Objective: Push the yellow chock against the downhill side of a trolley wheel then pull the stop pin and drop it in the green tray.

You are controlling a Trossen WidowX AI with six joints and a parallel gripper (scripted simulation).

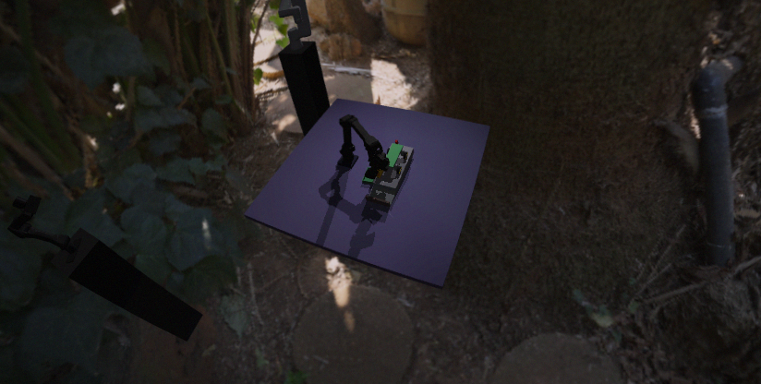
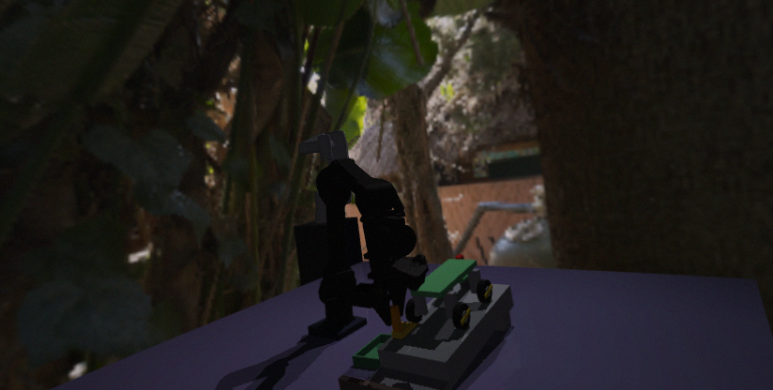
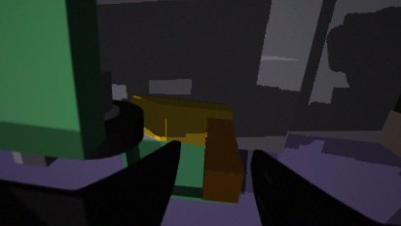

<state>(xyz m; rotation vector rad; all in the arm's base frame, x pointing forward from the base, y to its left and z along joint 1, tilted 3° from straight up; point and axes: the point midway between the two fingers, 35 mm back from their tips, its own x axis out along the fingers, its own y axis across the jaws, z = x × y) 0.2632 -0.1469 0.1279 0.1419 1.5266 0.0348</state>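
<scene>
The yellow chock is 10 mm ahead of my gripper tip, 20 mm to the left of it and 10 mm below it. The rest, counted from my gripper tip: brown strip: 50 mm ahead, 150 mm to the right, 70 mm below; stop pin: 50 mm ahead, 240 mm to the left, 40 mm above; green-decked trolley: 70 mm ahead, 120 mm to the left, 20 mm above.
</scene>
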